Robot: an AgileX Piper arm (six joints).
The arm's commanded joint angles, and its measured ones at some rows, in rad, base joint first. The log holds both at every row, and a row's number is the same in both.
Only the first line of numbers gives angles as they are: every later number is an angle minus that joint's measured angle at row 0.
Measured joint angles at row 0:
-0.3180 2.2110 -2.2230 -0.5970 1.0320 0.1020
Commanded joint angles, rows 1 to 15:
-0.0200 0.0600 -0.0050 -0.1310 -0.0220 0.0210
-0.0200 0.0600 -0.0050 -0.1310 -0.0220 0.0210
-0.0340 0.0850 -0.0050 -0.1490 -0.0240 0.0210
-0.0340 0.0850 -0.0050 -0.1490 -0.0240 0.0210
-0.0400 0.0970 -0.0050 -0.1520 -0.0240 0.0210
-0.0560 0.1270 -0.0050 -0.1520 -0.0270 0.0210
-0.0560 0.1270 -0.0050 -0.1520 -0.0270 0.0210
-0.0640 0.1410 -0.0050 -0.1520 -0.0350 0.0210
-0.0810 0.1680 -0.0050 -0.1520 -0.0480 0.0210
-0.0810 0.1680 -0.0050 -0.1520 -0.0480 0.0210
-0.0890 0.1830 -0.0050 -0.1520 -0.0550 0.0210
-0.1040 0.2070 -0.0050 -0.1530 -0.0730 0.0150
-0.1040 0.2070 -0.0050 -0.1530 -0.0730 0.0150
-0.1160 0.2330 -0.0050 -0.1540 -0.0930 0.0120
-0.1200 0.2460 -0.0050 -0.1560 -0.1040 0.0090
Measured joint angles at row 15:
-0.1030 0.2200 0.0000 -0.1330 -0.0660 0.0170
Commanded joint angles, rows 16 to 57:
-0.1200 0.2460 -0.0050 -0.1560 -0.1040 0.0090
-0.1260 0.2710 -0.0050 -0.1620 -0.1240 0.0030
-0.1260 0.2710 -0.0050 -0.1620 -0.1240 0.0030
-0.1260 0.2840 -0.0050 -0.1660 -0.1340 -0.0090
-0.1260 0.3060 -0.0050 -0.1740 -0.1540 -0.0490
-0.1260 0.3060 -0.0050 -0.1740 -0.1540 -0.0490
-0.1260 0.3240 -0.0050 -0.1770 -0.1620 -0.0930
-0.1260 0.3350 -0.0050 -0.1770 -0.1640 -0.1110
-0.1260 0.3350 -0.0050 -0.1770 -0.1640 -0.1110
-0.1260 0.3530 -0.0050 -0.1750 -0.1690 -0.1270
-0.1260 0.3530 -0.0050 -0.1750 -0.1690 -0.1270
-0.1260 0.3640 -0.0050 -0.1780 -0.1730 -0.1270
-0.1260 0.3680 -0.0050 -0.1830 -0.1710 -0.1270
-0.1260 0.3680 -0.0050 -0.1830 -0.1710 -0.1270
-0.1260 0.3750 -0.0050 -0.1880 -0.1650 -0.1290
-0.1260 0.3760 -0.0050 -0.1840 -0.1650 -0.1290
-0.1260 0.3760 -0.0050 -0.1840 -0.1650 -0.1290
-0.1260 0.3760 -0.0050 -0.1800 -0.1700 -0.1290
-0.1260 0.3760 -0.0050 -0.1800 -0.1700 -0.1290
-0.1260 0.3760 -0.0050 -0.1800 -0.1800 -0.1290
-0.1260 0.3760 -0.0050 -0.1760 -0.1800 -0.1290
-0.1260 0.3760 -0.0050 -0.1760 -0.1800 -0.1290
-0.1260 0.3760 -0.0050 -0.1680 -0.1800 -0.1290
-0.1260 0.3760 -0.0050 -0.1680 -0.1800 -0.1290
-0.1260 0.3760 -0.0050 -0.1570 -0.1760 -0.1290
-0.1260 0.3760 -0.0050 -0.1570 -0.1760 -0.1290
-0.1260 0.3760 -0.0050 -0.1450 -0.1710 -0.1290
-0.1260 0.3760 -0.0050 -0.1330 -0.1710 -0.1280
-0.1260 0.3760 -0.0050 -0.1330 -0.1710 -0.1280
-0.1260 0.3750 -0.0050 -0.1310 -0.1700 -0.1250
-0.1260 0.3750 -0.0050 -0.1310 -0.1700 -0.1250
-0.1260 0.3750 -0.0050 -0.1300 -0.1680 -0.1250
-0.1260 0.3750 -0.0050 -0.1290 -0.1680 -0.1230
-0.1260 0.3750 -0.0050 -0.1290 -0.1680 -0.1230
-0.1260 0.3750 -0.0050 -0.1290 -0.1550 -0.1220
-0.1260 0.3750 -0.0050 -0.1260 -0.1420 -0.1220
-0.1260 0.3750 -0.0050 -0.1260 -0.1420 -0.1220
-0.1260 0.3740 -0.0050 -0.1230 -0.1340 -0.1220
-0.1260 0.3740 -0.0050 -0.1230 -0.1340 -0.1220
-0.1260 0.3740 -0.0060 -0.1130 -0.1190 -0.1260
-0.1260 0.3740 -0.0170 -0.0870 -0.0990 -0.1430
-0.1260 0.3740 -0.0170 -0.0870 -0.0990 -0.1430
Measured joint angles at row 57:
-0.1240 0.3770 -0.0040 -0.1120 -0.1300 -0.1220
